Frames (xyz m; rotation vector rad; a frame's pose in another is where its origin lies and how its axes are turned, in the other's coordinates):
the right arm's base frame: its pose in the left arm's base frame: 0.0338 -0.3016 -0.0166 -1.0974 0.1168 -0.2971
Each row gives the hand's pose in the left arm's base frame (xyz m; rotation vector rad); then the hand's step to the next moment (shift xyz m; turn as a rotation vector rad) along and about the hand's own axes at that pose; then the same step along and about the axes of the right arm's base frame.
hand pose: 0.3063 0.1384 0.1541 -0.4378 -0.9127 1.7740
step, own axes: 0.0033 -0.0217 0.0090 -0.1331 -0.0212 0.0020
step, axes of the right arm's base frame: 0.0064 -0.0176 0.0146 0.0957 -0.0389 -0.0865
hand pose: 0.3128 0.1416 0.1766 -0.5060 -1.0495 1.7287
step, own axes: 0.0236 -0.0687 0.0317 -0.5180 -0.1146 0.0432
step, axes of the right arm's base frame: 0.0033 -0.0614 0.0500 0.3698 -0.1983 -0.3275
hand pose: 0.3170 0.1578 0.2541 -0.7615 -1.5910 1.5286
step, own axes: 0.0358 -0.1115 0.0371 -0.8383 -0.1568 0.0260
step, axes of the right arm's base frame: -0.0314 -0.1103 0.0441 0.6224 -0.2774 -0.5135
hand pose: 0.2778 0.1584 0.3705 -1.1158 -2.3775 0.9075
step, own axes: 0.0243 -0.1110 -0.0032 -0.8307 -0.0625 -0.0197
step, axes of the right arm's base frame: -0.0569 -0.0979 -0.0102 0.6695 -0.2078 -0.4505
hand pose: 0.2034 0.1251 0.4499 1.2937 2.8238 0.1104
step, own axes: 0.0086 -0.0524 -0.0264 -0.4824 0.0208 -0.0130
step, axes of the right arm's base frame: -0.0349 -0.0403 -0.0259 0.4193 -0.1027 -0.2167
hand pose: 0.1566 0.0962 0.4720 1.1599 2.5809 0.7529
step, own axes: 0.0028 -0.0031 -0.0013 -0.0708 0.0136 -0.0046
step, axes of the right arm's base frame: -0.0041 -0.0004 -0.0014 0.0659 -0.0190 -0.0227
